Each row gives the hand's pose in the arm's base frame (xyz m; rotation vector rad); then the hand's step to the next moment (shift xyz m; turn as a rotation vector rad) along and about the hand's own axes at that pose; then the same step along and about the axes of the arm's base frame.
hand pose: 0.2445 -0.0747 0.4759 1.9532 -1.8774 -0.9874
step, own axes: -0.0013 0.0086 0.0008 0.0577 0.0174 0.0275
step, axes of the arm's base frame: -0.0071 0.0003 0.0050 -0.0344 -0.0501 -0.0263
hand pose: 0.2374 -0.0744 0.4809 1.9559 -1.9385 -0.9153
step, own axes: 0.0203 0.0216 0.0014 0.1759 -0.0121 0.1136
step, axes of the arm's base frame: -0.0199 -0.0212 0.0061 -0.0691 -0.1392 -0.1409
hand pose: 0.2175 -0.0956 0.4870 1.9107 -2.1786 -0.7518
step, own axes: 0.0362 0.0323 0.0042 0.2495 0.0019 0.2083
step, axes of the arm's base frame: -0.0369 -0.0316 0.0035 -0.1350 -0.1835 -0.2318
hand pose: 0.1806 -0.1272 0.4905 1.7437 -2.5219 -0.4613
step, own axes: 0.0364 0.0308 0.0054 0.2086 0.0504 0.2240
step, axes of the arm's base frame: -0.0424 -0.0224 -0.0019 -0.1673 -0.1267 -0.2285
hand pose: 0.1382 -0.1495 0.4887 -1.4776 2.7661 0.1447
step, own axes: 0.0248 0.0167 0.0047 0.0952 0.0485 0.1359
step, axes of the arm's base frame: -0.0279 -0.0110 -0.0045 -0.0989 -0.0410 -0.1358
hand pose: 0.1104 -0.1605 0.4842 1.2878 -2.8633 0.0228
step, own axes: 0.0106 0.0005 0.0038 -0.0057 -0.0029 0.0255
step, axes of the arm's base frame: -0.0074 -0.0077 -0.0037 0.0061 0.0020 -0.0255
